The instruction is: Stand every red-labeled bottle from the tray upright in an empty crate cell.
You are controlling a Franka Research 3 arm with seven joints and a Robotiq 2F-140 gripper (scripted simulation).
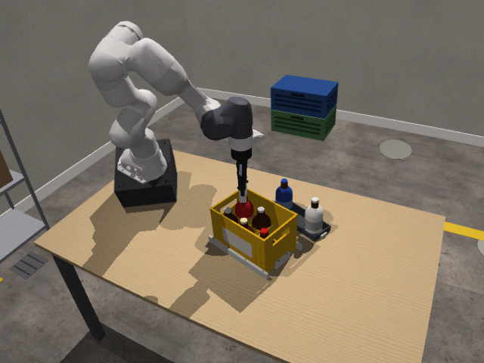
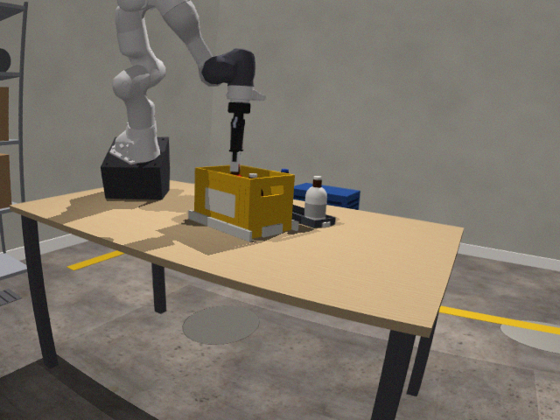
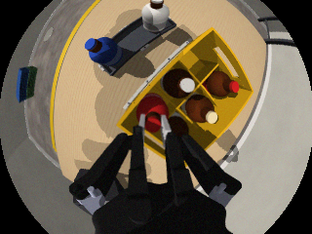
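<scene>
Right now my hand is 80 mm above the red-labeled bottle. Round my hand: blue-labeled bottle 170 mm to the left, 130 mm ahead, 110 mm below; white-labeled bottle 270 mm ahead, 110 mm below, 70 mm to the left; yellow crate 110 mm below, 80 mm to the right, 60 mm ahead.
</scene>
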